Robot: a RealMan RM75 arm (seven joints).
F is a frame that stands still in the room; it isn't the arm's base.
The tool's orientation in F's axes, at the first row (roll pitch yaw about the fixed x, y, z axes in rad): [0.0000, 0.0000, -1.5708]
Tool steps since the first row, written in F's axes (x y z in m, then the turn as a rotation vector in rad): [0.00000, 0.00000, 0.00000, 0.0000, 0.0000, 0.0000]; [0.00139, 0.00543, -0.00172, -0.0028, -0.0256, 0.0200]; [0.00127, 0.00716, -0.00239, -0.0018, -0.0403, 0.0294]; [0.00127, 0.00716, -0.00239, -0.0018, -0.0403, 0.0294]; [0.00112, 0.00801, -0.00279, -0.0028, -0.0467, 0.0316]
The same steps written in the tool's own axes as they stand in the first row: [0.00000, 0.00000, 0.00000, 0.0000, 0.0000, 0.0000]; [-0.00543, 0.00139, -0.00172, 0.0256, -0.0028, 0.0200]; [-0.00716, 0.00127, -0.00239, 0.0403, -0.0018, 0.0294]; [-0.00716, 0.00127, -0.00239, 0.0403, -0.0018, 0.0294]; [-0.00801, 0.00112, -0.00279, 0.0467, -0.0028, 0.0316]
